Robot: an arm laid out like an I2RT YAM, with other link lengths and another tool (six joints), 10 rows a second.
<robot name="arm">
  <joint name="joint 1" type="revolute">
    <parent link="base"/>
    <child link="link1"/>
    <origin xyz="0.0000 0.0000 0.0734" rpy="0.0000 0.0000 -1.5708"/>
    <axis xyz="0 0 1"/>
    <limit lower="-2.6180" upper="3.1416"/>
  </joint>
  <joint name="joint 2" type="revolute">
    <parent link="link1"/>
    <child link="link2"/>
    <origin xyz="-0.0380 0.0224 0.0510" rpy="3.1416 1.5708 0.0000"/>
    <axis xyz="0 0 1"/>
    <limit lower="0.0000" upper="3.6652"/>
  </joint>
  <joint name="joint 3" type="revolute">
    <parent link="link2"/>
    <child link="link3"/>
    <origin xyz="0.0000 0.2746 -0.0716" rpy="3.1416 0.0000 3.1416"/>
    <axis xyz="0 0 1"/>
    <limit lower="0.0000" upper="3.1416"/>
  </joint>
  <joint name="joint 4" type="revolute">
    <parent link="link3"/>
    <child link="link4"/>
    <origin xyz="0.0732 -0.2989 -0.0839" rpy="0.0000 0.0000 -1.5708"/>
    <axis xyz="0 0 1"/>
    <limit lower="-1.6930" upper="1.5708"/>
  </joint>
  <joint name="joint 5" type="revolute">
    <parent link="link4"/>
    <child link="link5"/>
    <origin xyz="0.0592 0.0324 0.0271" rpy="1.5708 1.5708 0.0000"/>
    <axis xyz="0 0 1"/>
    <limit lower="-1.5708" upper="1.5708"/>
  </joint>
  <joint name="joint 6" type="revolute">
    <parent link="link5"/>
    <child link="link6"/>
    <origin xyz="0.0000 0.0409 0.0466" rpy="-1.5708 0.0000 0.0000"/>
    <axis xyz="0 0 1"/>
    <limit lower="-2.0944" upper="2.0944"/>
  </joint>
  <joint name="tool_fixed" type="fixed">
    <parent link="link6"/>
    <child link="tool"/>
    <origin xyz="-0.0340 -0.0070 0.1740" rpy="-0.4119 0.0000 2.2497"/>
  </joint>
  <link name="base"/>
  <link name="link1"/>
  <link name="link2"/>
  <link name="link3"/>
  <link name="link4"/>
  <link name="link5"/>
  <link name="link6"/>
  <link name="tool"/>
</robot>
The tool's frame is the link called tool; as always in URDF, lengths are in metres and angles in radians.
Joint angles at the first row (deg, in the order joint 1, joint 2, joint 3, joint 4, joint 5, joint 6):
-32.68, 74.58, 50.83, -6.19, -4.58, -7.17
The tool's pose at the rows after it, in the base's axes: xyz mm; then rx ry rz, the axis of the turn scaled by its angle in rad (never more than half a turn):
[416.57 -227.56 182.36 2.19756 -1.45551 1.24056]
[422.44 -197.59 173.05 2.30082 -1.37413 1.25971]
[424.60 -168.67 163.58 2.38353 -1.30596 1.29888]
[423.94 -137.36 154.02 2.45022 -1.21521 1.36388]
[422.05 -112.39 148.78 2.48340 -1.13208 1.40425]
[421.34 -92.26 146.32 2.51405 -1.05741 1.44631]
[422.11 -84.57 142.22 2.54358 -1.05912 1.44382]
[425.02 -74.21 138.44 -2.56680 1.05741 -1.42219]
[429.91 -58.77 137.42 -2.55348 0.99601 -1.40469]
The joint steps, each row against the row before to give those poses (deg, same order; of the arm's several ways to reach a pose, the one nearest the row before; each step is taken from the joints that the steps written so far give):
2.67, -3.06, -4.24, 3.26, -1.45, -2.47
2.02, -1.50, -2.37, 0.19, -3.29, -1.22
1.94, -2.07, -3.59, 1.90, -2.94, -0.50
2.44, -2.83, -4.98, 3.65, -2.38, -0.93
2.94, -2.33, -3.32, 1.97, 0.03, -1.06
2.14, -1.63, -2.37, 1.77, -0.67, -1.02
0.66, 0.23, -0.40, 0.37, -0.71, 0.89
0.16, 0.82, 0.06, 0.45, -2.55, 1.78
1.26, 0.84, -0.02, 1.15, -1.81, 0.41

